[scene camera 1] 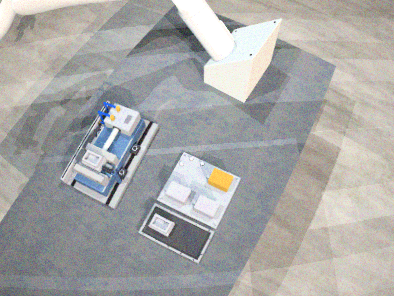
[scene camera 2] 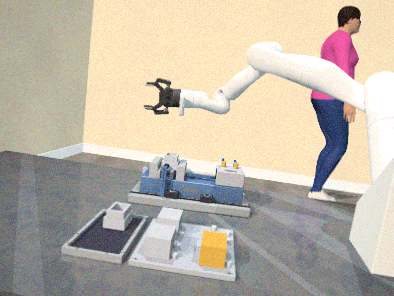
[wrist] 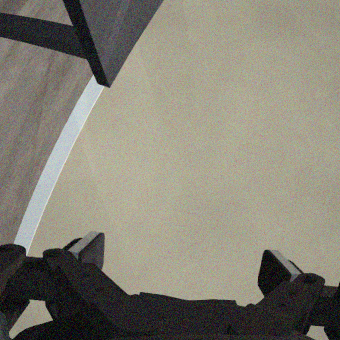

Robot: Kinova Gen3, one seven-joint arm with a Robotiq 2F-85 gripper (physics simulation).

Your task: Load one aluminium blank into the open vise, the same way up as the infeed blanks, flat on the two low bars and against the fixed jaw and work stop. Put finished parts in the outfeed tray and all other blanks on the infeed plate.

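The vise has a blue body. A light part with a pocket in its top sits between its jaws; its seating on the bars is hidden. Two plain grey blanks stand on the infeed plate. A pocketed part sits, pocket up, in one end of the dark-floored outfeed tray. My gripper is open and empty, pointing sideways, high above the vise.
An orange block stands on the infeed plate near small pins. The arm's pedestal stands beyond the vise and plate. A person in pink stands behind the arm. The wrist view shows a wall and a dark table edge.
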